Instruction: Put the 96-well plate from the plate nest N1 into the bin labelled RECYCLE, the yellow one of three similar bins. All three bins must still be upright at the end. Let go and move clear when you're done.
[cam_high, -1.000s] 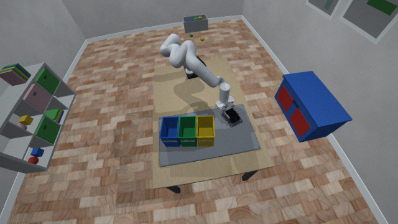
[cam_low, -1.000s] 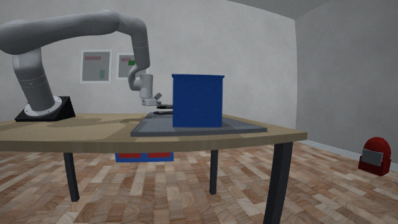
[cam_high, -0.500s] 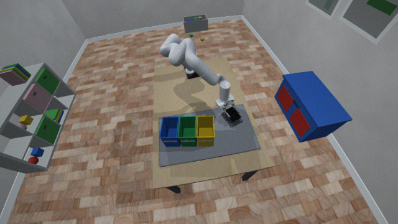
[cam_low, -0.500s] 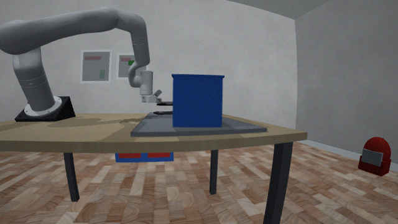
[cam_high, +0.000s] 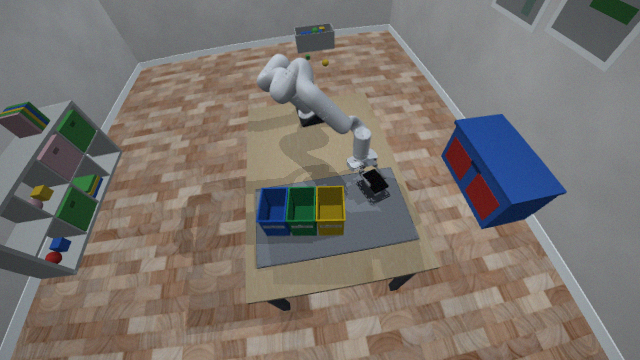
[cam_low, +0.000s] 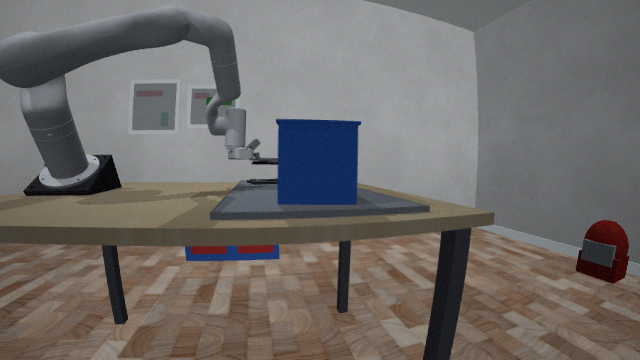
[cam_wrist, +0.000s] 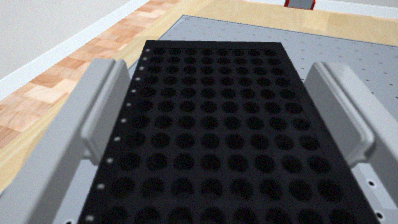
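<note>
Now: the yellow bin 270 mm to the right of my hand, 110 mm ahead of it and 10 mm below it. Also, from my hand: plate nest N1: 90 mm below; then green bin: 400 mm to the right, 80 mm ahead, 10 mm below; then black 96-well plate: 10 mm below.
</note>
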